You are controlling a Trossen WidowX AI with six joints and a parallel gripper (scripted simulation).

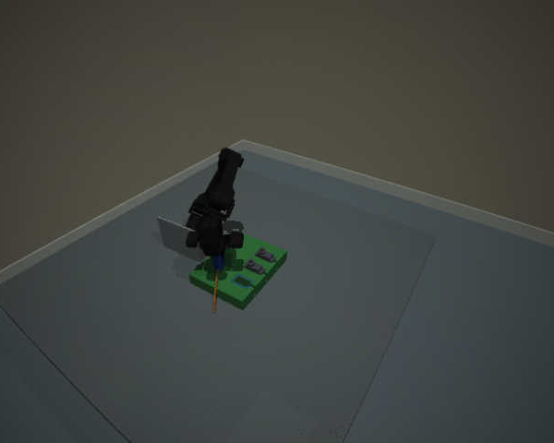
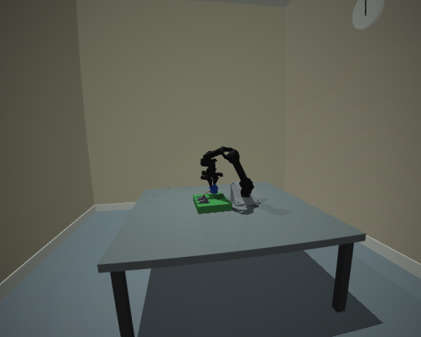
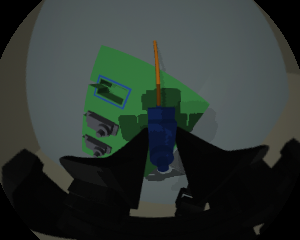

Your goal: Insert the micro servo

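Right now my gripper tip is 20 mm past the green deck, 80 mm to the right of it and 100 mm above it.
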